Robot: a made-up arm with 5 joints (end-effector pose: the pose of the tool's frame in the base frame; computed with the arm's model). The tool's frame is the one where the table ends. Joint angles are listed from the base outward.
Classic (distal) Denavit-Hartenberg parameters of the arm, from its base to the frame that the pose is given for. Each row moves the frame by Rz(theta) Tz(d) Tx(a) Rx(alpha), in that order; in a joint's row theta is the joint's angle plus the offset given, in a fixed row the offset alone. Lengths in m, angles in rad.
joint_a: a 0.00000  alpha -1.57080  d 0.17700  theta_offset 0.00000
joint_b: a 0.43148  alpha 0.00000  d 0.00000  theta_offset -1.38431
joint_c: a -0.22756  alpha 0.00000  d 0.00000  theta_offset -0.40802
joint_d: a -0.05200  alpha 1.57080  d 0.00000  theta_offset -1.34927
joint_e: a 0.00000  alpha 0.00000  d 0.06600  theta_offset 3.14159
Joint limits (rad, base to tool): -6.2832..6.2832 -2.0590..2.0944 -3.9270..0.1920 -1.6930..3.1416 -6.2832..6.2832
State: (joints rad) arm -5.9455 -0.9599 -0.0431 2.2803 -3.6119
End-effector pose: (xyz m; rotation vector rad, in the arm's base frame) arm -0.1279 -0.0449 0.3396 0.7332 -1.7151 -0.0918
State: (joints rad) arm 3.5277 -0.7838 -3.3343 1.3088 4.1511
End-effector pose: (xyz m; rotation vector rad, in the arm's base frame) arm 0.4467 0.1816 0.6960 0.3600 -0.1160 -1.7281
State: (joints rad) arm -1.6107 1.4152 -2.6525 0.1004 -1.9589
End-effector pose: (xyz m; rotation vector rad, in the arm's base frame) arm -0.0295 -0.7386 0.1577 1.9848 0.3491 -0.2734
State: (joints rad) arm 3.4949 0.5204 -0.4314 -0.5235 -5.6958
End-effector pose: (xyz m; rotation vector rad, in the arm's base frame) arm -0.3615 -0.1333 0.2416 -0.3201 -2.7225 0.2742
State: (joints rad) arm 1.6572 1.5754 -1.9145 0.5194 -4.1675
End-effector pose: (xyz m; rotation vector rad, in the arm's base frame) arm -0.0504 0.5818 -0.1719 2.8914 -0.6747 0.0833
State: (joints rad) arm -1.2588 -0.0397 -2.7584 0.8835 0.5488
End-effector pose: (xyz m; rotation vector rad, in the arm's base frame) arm 0.0416 -0.1289 0.9009 0.9529 -1.2103 2.0512
